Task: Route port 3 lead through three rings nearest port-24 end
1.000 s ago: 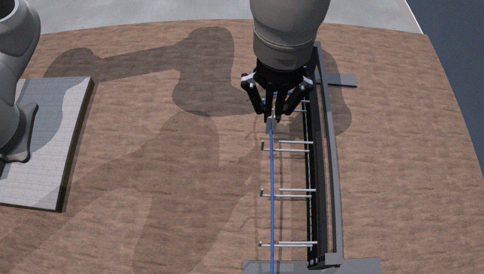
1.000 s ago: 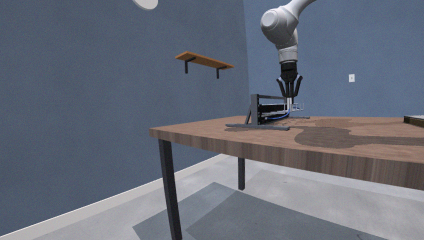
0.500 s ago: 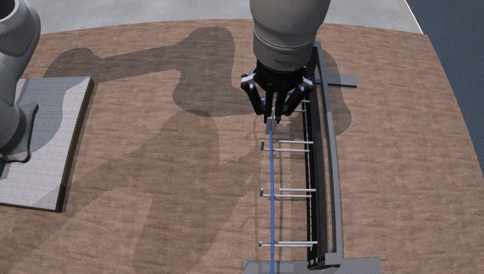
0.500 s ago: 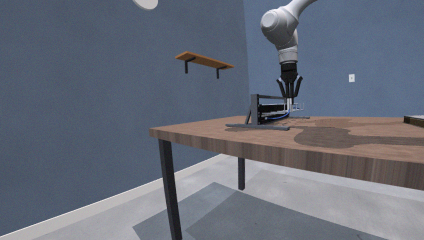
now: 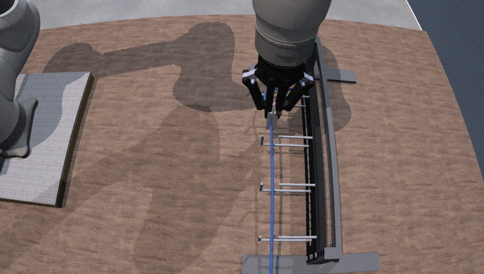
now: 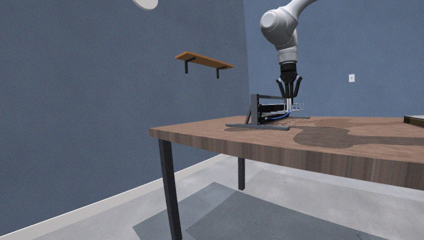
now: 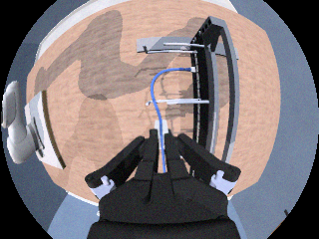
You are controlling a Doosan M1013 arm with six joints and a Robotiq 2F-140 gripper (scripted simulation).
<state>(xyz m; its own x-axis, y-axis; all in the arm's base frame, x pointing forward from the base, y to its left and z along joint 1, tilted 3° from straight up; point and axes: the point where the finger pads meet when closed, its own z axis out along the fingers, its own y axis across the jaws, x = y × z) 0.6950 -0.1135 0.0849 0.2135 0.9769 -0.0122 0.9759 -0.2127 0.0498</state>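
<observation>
Now: the rack 90 mm ahead of my hand, 70 mm to the right of it and 20 mm below it.
</observation>
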